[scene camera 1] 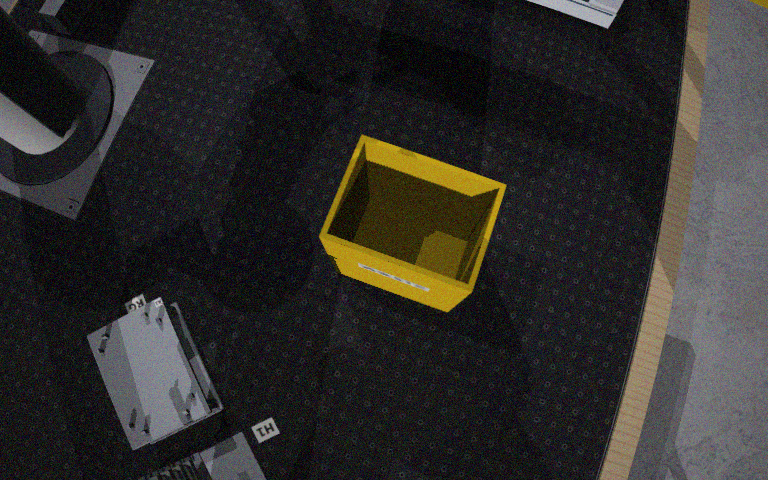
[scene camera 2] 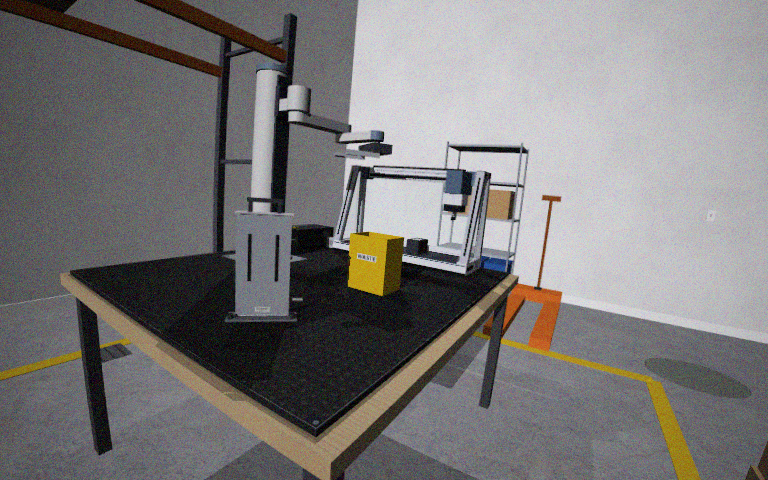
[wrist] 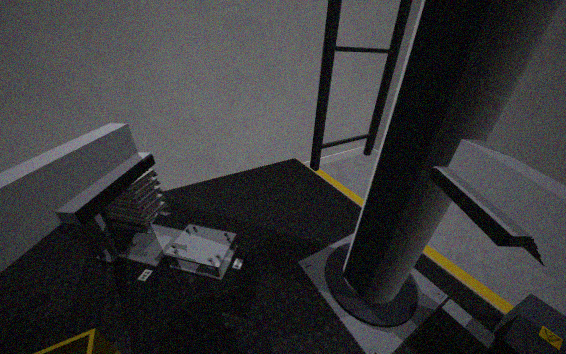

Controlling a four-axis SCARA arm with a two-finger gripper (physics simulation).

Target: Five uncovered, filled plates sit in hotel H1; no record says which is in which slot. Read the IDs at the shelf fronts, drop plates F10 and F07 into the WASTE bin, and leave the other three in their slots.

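Frame: origin at the arm's base, x ahead, y left, z up, level; millimetres.
Where they show: gripper, between the fingertips: [scene camera 2: 339,152] [wrist: 291,150]; arm's base, origin of its link: [scene camera 1: 52,118] [wrist: 368,280].
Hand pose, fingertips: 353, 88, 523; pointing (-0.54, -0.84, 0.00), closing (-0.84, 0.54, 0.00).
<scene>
Each offset is from my fingertips to the top centre of the thing, as dx, dy, dz. "*": to the spot under its first point.
Hotel H1 [scene camera 1: 237,457] [scene camera 2: 263,260] [wrist: 137,202] is a grey tower. In the wrist view its stacked shelves show partly behind the left finger; the plate IDs cannot be read and the slot contents cannot be told apart. Its H1 label @[* +194, -405, -510] [scene camera 1: 265,429] [wrist: 145,275] lies on the table. The yellow WASTE bin @[+294, -114, -311] [scene camera 1: 430,164] [scene camera 2: 373,277] [wrist: 92,336] stands upright and open-topped, with a lighter patch on its inner floor and no plate visible inside. My gripper [scene camera 2: 355,153] [wrist: 291,150] is open and empty, high above the table, beyond the bin in scene camera 2 and apart from the hotel.
A low clear-topped stand [scene camera 1: 152,373] [wrist: 202,247] with pegs and an RG label sits beside the hotel. The arm's column [scene camera 2: 262,141] [wrist: 400,200] rises from the table. A gantry machine [scene camera 2: 481,215] stands beyond the bin. A dark box [scene camera 2: 311,237] [wrist: 532,320] sits behind the column.
</scene>
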